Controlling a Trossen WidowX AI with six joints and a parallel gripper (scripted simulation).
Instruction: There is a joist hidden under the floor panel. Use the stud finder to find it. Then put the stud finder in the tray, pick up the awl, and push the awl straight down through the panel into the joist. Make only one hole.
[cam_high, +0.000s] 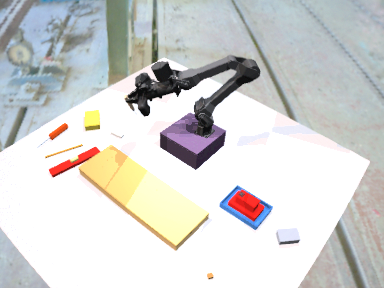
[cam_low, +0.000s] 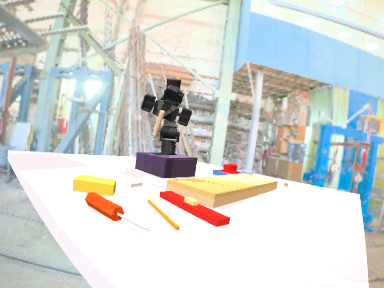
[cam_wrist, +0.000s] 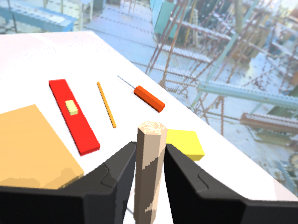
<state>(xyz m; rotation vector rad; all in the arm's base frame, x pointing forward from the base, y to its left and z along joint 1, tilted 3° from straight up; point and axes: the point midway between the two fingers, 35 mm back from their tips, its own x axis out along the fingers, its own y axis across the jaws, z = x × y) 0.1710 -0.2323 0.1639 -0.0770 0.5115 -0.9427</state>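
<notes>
The tan-handled pointed tool lies 20 mm behind my gripper tip, 10 mm to the left of it and 50 mm below it. The rest, counted from my gripper tip: yellow block 10 mm ahead, 230 mm to the right, 220 mm below; small white piece 80 mm to the right, 230 mm below; red level 240 mm ahead, 100 mm to the right, 220 mm below.
</notes>
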